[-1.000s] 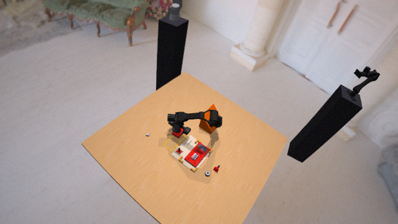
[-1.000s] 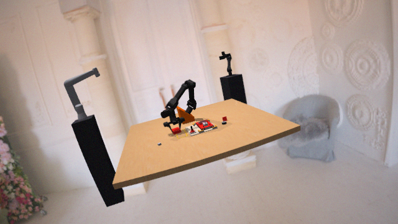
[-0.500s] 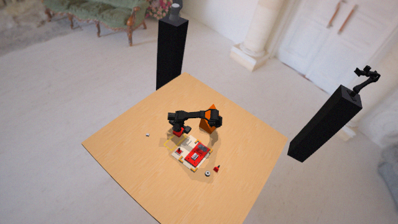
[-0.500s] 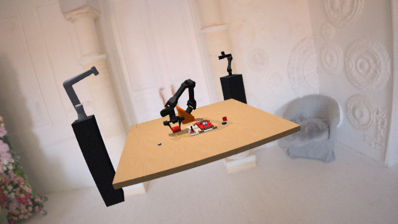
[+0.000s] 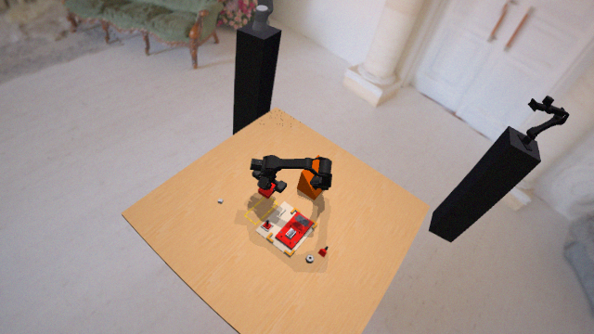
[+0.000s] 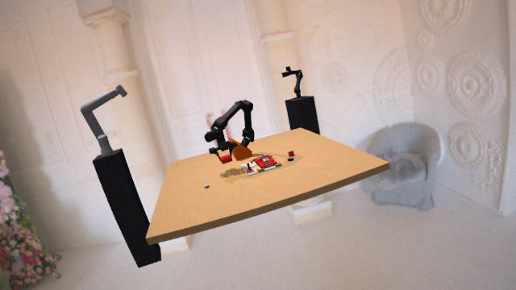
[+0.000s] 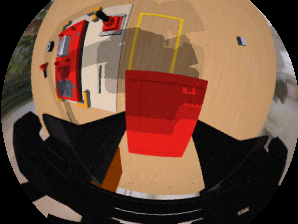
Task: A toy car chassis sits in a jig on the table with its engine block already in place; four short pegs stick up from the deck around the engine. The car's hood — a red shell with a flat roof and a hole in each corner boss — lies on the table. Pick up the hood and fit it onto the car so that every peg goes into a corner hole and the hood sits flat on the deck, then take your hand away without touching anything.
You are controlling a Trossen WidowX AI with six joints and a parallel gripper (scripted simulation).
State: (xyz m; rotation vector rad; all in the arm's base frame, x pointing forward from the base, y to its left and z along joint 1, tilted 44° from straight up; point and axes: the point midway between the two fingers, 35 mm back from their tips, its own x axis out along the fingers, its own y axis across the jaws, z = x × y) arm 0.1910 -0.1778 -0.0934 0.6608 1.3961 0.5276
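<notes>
The jig lies 110 mm ahead of my gripper tip, 200 mm to the left of it and 70 mm below it. Round my gripper tip: red hood 10 mm above; then grey wheel 200 mm ahead, 380 mm to the left, 70 mm below.
</notes>
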